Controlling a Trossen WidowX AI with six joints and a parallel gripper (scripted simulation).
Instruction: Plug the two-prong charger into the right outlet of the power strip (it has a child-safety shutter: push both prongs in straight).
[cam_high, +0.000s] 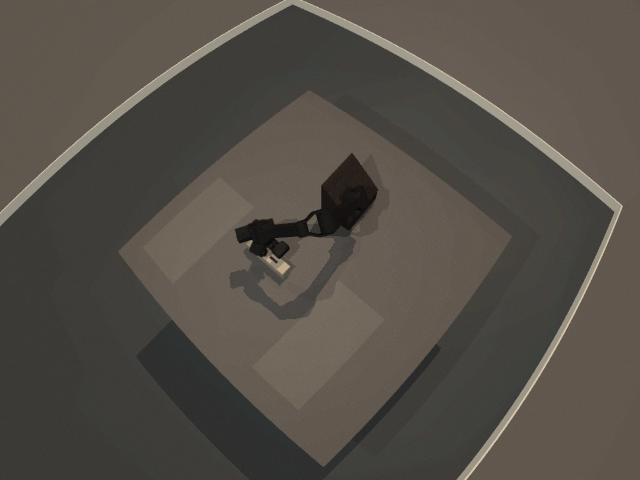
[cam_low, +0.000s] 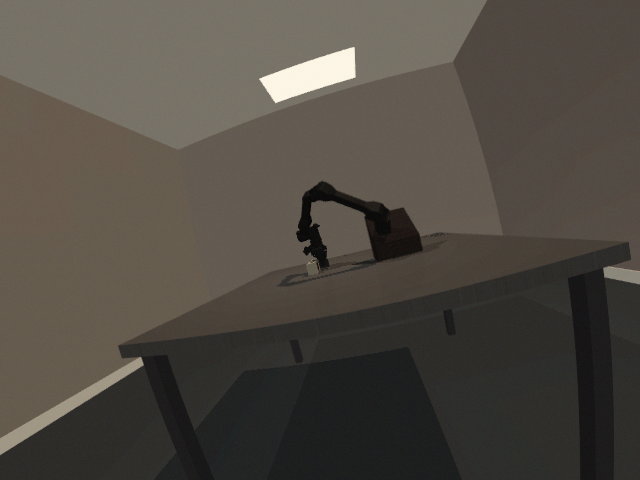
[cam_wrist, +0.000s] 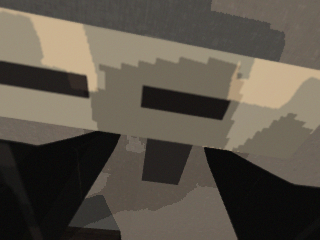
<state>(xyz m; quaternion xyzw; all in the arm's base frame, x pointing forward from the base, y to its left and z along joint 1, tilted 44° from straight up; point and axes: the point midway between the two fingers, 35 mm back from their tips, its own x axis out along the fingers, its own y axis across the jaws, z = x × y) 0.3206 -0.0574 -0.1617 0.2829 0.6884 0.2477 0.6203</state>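
The black two-prong charger lies 20 mm ahead of my gripper tip and 10 mm above it.
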